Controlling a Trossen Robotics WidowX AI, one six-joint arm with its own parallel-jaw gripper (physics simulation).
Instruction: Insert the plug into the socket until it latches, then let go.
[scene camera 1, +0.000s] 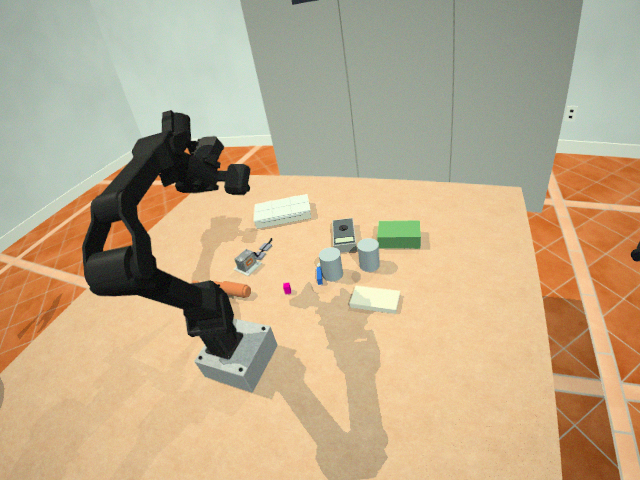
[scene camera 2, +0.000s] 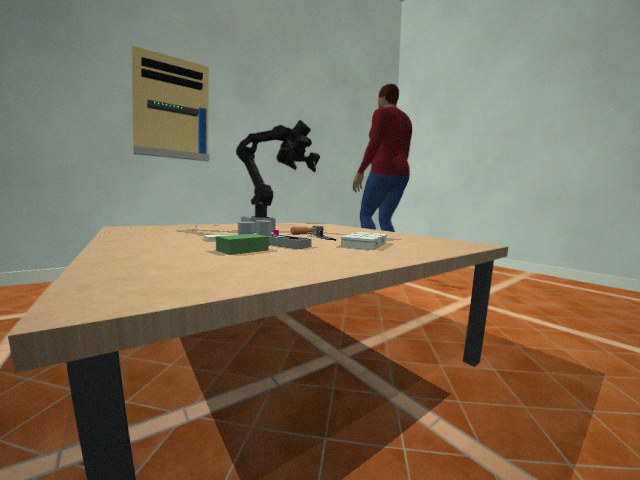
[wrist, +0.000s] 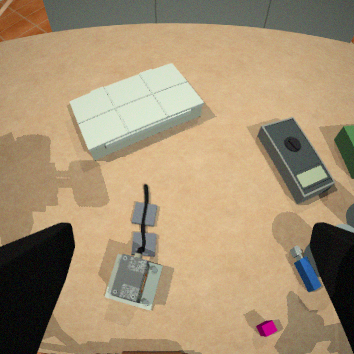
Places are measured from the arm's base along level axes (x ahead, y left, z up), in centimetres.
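Pixels of known places: gripper, between the fingertips: (scene camera 2: 305, 170) (wrist: 195, 237); arm's base, origin of its link: (scene camera 1: 224, 343) (scene camera 2: 260, 217).
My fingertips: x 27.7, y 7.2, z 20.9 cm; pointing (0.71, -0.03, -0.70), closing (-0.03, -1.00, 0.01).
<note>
Ahead of a thing's pixels: the offset from my fingertips to its middle. "pt": to the spot under its first point.
A grey box-shaped socket @(dx +2.3, dy +5.5, dz -25.0 cm) (scene camera 1: 246, 260) (scene camera 2: 317, 230) (wrist: 129, 280) with an orange-edged opening stands on a pale base plate on the table. A black cable @(pt dx +10.0, dy +4.2, dz -26.7 cm) (wrist: 144, 220) runs from it over two small grey blocks. A small blue plug @(dx +2.4, dy -16.8, dz -26.3 cm) (scene camera 1: 319, 275) (wrist: 307, 274) with a silver tip lies on the table beside a grey cylinder. In the wrist view it is close to the right finger in the picture, but far below it. It cannot be made out in scene camera 2. My gripper (scene camera 1: 214, 187) (scene camera 2: 305, 166) (wrist: 195, 237) is open and empty, high above the table.
Two grey cylinders @(dx +3.7, dy -20.0, dz -23.8 cm) (scene camera 1: 330, 264) @(dx +8.9, dy -28.7, dz -23.8 cm) (scene camera 1: 368, 255), a grey meter @(dx +19.3, dy -18.5, dz -25.8 cm) (scene camera 1: 343, 233) (wrist: 296, 160), a green block @(dx +21.1, dy -34.6, dz -25.3 cm) (scene camera 1: 399, 234) and a cream block @(dx -3.6, dy -33.2, dz -26.5 cm) (scene camera 1: 375, 299) surround the plug's side. A magenta cube @(dx -4.9, dy -10.6, dz -26.0 cm) (scene camera 1: 286, 288) (wrist: 267, 328), an orange-handled tool @(dx -8.8, dy +8.5, dz -25.6 cm) (scene camera 1: 237, 289) and a white case @(dx +28.7, dy +6.4, dz -25.5 cm) (scene camera 1: 282, 211) (wrist: 136, 110) lie nearby.
</note>
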